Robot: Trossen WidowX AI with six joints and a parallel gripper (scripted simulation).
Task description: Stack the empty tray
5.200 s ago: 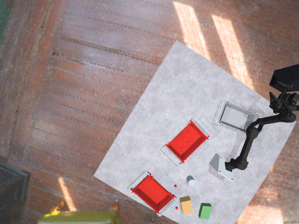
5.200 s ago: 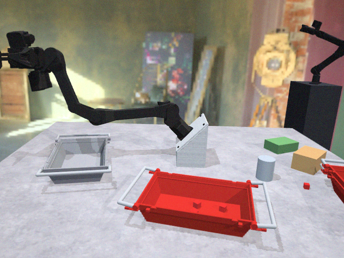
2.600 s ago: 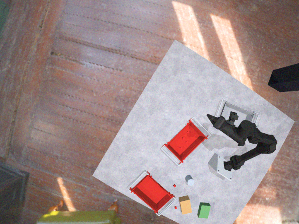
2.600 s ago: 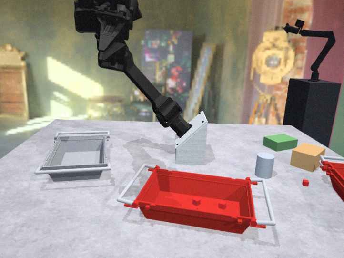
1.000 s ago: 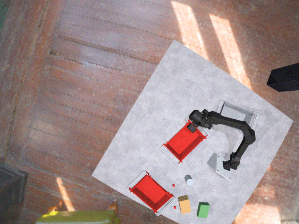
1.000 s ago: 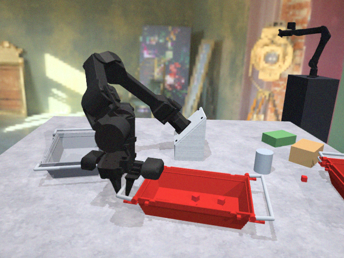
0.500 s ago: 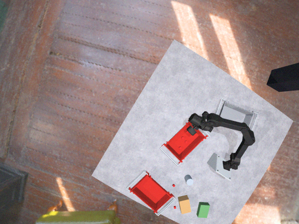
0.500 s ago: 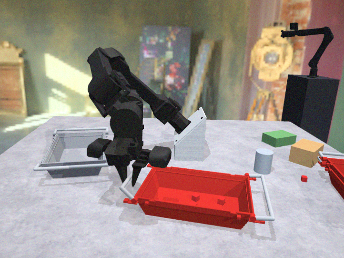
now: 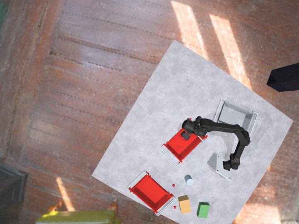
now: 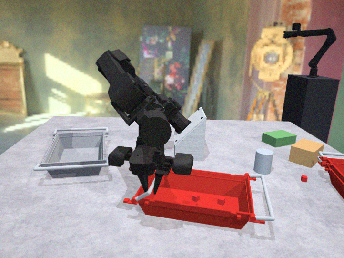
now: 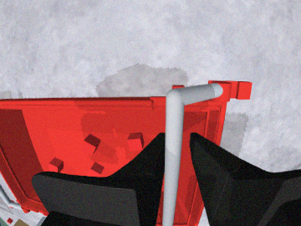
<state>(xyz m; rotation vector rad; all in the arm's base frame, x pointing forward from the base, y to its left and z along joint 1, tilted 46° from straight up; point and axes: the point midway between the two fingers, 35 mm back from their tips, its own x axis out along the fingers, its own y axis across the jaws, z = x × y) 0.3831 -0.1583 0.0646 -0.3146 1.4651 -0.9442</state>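
Right now the grey see-through tray is 32 cm behind my gripper tip, 22 cm to the right of it and 1 cm below it. Also, from my gripper tip: red cube: 49 cm to the left, 12 cm behind, 5 cm below; grey cylinder: 39 cm to the left, 20 cm behind, 2 cm below; tan block: 60 cm to the left, 27 cm behind, 3 cm below.
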